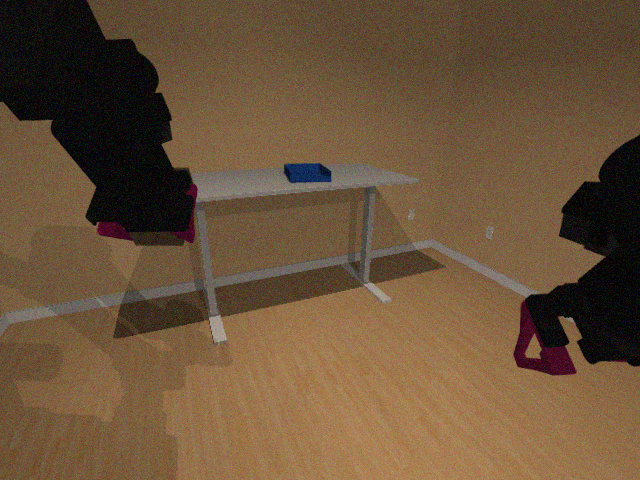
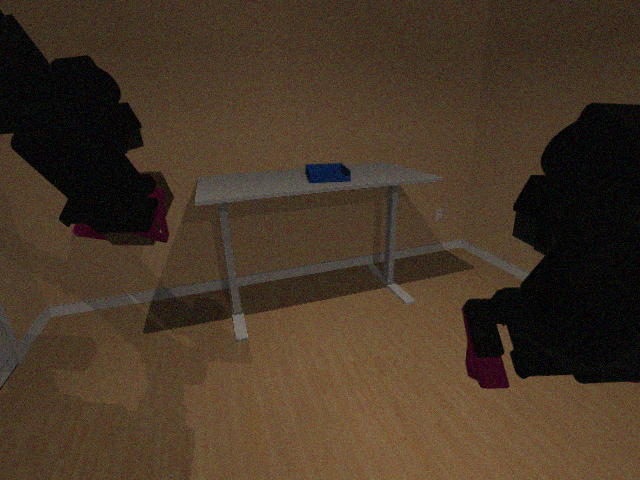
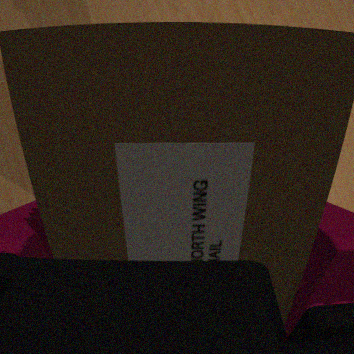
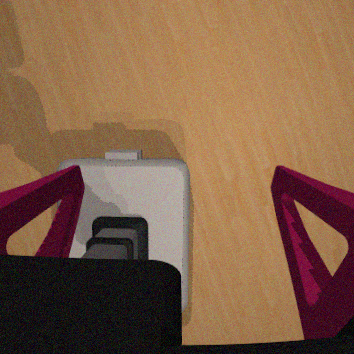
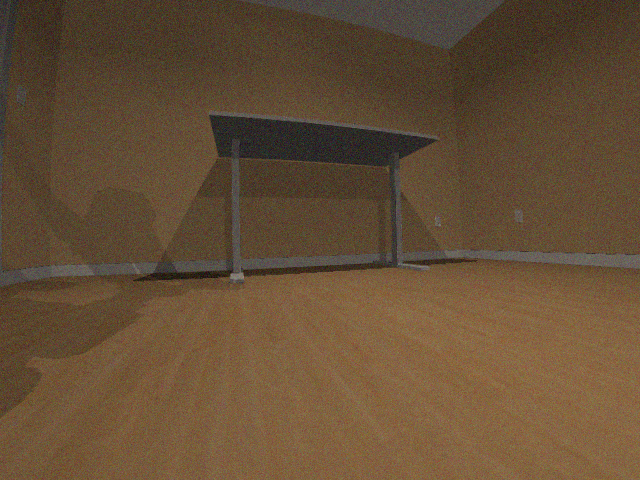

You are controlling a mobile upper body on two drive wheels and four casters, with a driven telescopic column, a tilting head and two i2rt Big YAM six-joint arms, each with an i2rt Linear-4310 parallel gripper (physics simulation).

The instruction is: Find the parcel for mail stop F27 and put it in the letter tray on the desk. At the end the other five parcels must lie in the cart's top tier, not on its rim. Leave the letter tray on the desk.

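Frame: origin at the left arm's base, x ahead, y left, z up, level; millimetres.
Seen in the pictures: left gripper, fingertip midpoint: (image 1: 170,238) (image 2: 147,239); right gripper, fingertip midpoint: (image 1: 557,357) (image 2: 517,368) (image 4: 177,175).
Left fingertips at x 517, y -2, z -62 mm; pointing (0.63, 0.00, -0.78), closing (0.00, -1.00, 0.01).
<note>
A point is followed by its place in that frame.
The blue letter tray (image 1: 308,175) @(x 2311, y -215, z -305 mm) (image 2: 328,175) @(x 2311, y -211, z -305 mm) sits on the pale desk (image 1: 237,181) @(x 2121, y 229, z -307 mm) (image 2: 248,187) @(x 1983, y 256, z -307 mm) (image 5: 310,142) @(x 2200, y -38, z -332 mm), right of the desktop's middle. My left gripper (image 1: 149,235) (image 2: 124,236) (image 3: 180,230) is shut on a brown parcel (image 1: 157,238) @(x 475, y -4, z -45 mm) (image 2: 131,238) @(x 475, y -7, z -45 mm) (image 3: 175,85) @(x 527, y 0, z 26 mm), held in the air left of the tray as pictured. The parcel's white label (image 3: 160,200) @(x 508, y 2, z 15 mm) shows "ORTH WING" and "AIL"; the rest, including any mail stop, is hidden. My right gripper (image 1: 591,356) (image 2: 563,379) (image 4: 177,175) @(x 348, y -447, z -132 mm) is open and empty, at the lower right. The cart and the other parcels do not show.
The desk's left leg (image 1: 206,258) @(x 2043, y 455, z -796 mm) (image 5: 236,206) @(x 2045, y 450, z -792 mm) and right leg (image 1: 367,232) @(x 2490, y -685, z -785 mm) (image 5: 395,206) @(x 2491, y -680, z -774 mm) stand on feet that reach forward. Walls with a pale skirting board (image 1: 475,263) @(x 2732, y -1794, z -1189 mm) (image 5: 558,256) @(x 2354, y -1941, z -1201 mm) meet in a corner behind and right. My light-grey base (image 4: 155,190) @(x 207, y -360, z -997 mm) shows below the right gripper.
</note>
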